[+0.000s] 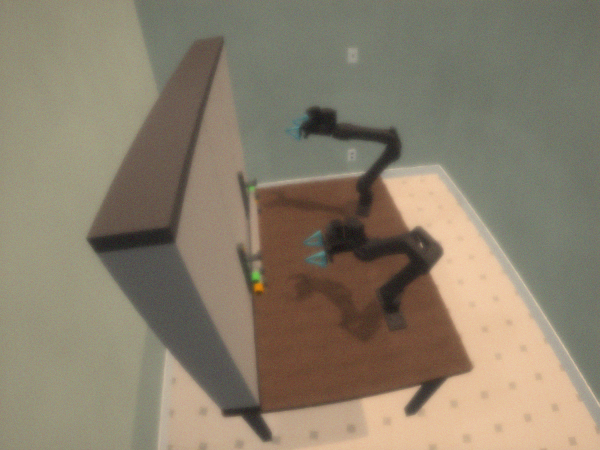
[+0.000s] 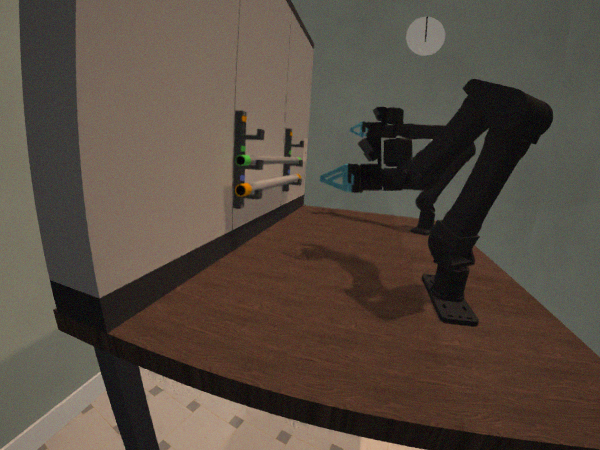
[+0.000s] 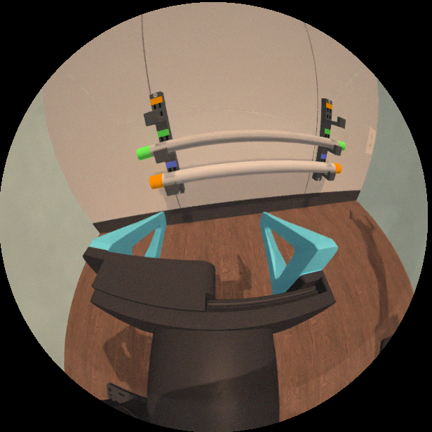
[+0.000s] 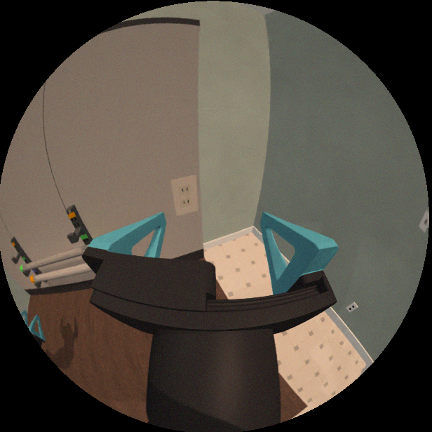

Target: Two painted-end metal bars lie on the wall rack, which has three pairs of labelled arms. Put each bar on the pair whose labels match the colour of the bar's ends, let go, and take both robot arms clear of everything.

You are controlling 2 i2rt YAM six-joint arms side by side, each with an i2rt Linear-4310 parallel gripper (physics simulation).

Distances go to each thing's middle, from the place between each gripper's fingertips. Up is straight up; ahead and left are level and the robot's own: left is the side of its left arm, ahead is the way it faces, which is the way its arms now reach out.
The orange-ended bar (image 3: 267,166) lies 15 cm ahead of my right hand, 52 cm to the left of it and 23 cm below it.
I see the orange-ended bar 19 cm ahead of my left hand, 11 cm to the right of it and 3 cm below it.
